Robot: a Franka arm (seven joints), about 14 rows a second.
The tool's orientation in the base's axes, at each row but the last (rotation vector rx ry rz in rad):
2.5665 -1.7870 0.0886
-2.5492 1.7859 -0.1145
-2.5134 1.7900 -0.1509
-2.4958 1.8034 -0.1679
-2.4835 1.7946 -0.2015
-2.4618 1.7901 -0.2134
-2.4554 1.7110 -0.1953
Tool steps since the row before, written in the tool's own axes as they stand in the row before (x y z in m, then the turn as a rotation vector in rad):
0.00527 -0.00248 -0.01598 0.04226 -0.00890 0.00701
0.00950 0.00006 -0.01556 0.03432 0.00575 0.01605
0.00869 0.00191 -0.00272 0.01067 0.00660 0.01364
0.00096 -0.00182 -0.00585 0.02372 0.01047 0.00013
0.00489 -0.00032 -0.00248 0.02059 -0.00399 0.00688
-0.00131 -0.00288 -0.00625 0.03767 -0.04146 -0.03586
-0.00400 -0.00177 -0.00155 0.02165 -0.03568 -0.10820
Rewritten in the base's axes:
0.00352 -0.00339 0.01629 0.02324 -0.03679 -0.00453
0.00200 -0.00863 0.01593 0.00749 -0.03453 -0.01484
0.00072 -0.00880 0.00294 -0.00125 -0.01243 -0.01369
0.00130 -0.00024 0.00606 -0.00249 -0.02581 0.00000
0.00145 -0.00449 0.00281 0.01113 -0.01841 -0.00494
0.00127 0.00219 0.00653 0.04440 -0.02269 0.04402
-0.00004 0.00429 0.00176 0.02003 -0.01269 0.11352

